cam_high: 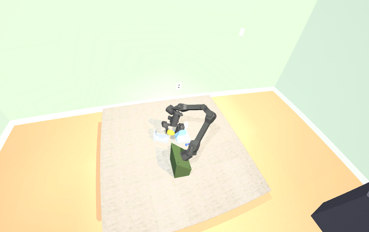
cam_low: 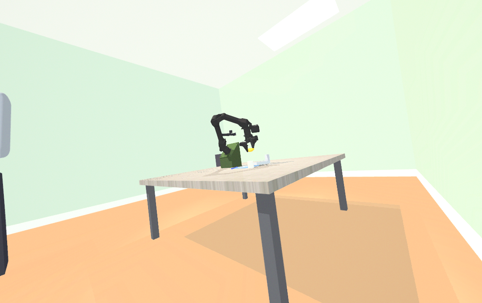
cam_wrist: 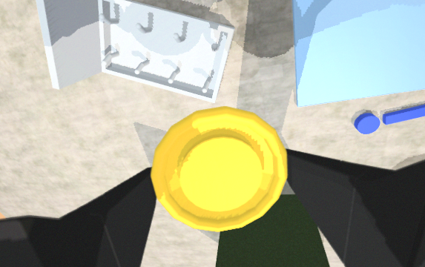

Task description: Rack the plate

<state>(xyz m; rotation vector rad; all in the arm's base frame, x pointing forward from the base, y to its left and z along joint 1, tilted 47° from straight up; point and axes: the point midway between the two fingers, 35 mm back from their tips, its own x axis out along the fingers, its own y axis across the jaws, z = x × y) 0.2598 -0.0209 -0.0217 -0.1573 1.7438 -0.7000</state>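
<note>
My gripper tip is now 60 mm short of the dish rack, 60 mm to the right of it and 110 mm above it. From my gripper tip the other things lie so: blue spoon: 70 mm behind, 150 mm to the right, 130 mm below; then light blue mat: 40 mm ahead, 130 mm to the right, 130 mm below; then yellow plate: 10 mm above.
</note>
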